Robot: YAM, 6 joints.
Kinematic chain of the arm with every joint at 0, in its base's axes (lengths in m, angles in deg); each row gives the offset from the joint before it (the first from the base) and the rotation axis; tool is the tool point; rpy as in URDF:
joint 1: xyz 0 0 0.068 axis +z
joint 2: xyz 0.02 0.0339 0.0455 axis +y
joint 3: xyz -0.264 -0.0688 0 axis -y
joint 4: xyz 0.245 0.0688 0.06 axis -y
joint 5: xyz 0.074 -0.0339 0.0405 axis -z
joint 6: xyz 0.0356 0 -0.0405 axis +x
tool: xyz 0 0 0 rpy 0 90 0
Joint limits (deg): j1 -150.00..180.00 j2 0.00..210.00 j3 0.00..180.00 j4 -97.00..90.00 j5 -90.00..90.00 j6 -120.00..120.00
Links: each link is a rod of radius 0.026 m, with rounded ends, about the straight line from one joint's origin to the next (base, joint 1, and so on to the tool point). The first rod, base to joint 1, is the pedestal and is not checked.
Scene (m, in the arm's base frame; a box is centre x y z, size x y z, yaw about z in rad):
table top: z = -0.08
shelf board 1: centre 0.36 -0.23 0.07 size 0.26 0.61 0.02 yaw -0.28
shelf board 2: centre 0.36 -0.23 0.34 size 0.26 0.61 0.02 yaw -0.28
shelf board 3: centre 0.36 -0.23 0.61 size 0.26 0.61 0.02 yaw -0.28
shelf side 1: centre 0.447 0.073 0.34 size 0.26 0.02 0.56 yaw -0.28
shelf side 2: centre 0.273 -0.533 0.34 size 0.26 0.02 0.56 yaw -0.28
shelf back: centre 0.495 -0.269 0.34 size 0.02 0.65 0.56 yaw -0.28
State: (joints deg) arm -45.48 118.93 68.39 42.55 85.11 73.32
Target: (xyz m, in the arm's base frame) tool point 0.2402 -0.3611 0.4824
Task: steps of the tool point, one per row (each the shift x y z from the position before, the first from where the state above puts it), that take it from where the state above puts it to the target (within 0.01 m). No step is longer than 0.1 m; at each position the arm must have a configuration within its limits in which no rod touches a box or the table.
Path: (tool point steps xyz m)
1: -0.0615 0.0061 0.0048
2: -0.0583 0.0170 0.0001
3: -0.0530 0.0265 -0.0048
4: 0.0051 -0.0335 0.0676
5: -0.0037 -0.0181 0.0754
6: -0.0116 -0.0005 0.0789
7: -0.0178 0.0182 0.0776
8: 0.0784 -0.0347 0.0066
9: 0.0892 -0.0135 -0.0066

